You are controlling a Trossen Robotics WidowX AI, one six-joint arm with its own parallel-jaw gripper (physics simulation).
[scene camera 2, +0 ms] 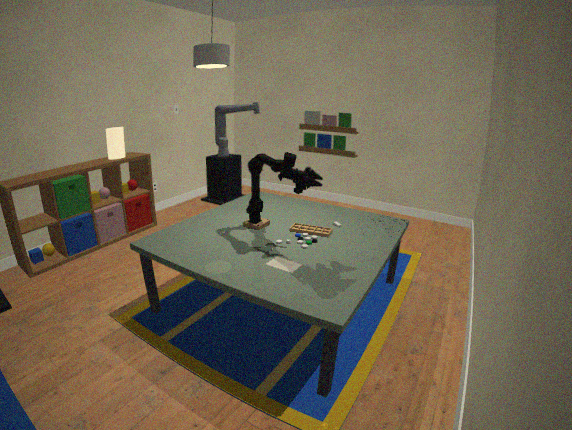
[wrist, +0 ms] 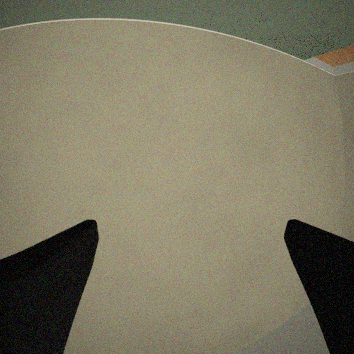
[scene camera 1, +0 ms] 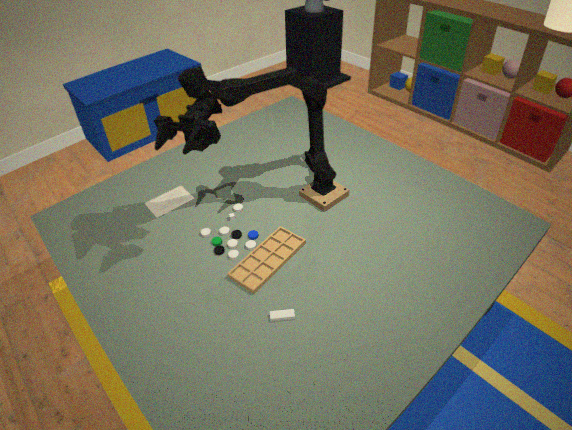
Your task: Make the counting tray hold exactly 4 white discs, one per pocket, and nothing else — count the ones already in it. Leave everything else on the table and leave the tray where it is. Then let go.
Labels:
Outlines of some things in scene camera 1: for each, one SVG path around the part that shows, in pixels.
My gripper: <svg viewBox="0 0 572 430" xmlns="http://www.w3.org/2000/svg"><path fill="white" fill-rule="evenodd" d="M221 134L215 121L208 120L210 118L208 109L200 103L187 105L187 112L184 115L178 116L179 122L173 122L172 118L168 116L158 116L154 120L157 126L155 150L159 150L167 140L173 140L173 137L177 135L177 131L183 131L186 144L182 151L184 155L192 150L203 151L212 143L217 144Z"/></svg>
A wooden counting tray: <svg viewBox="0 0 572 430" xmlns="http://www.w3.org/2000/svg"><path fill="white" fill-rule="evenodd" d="M306 239L280 226L228 272L228 278L255 294L306 244Z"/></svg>

